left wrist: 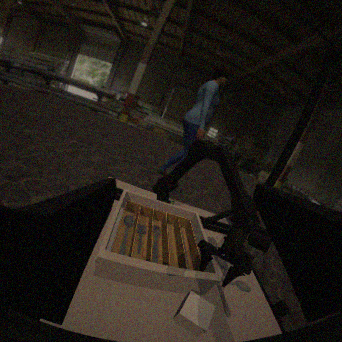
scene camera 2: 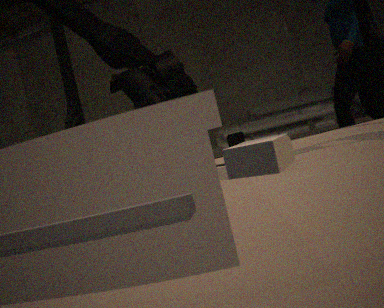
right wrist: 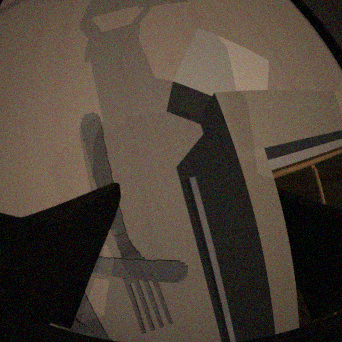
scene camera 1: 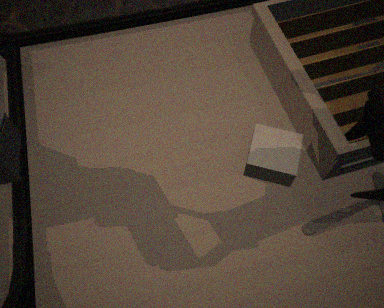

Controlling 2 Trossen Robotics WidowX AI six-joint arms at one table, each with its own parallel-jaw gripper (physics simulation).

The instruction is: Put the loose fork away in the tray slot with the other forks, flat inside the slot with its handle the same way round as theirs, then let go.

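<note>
The loose fork (scene camera 1: 325,222) (left wrist: 223,300) (right wrist: 100,160) lies on the table beside the tray (scene camera 1: 296,77) (scene camera 2: 110,165) (left wrist: 145,280) (right wrist: 279,280); its tines show in the right wrist view, and another utensil's handle (right wrist: 150,270) crosses its neck. The tray's slots hold cutlery; a utensil that looks like a fork (left wrist: 141,232) lies in the second slot from the left, too dim to count. My right gripper (scene camera 1: 351,166) (left wrist: 210,280) (right wrist: 189,190) is open and empty over the tray corner and the fork. My left gripper (left wrist: 186,188) is open and empty, away from the tray.
A white block (scene camera 1: 275,145) (scene camera 2: 252,160) (left wrist: 196,311) (right wrist: 215,60) stands by the tray corner, near the fork's handle. A loose oval utensil head (left wrist: 242,286) lies farther right. A person (scene camera 2: 345,40) (left wrist: 202,107) is beyond the table.
</note>
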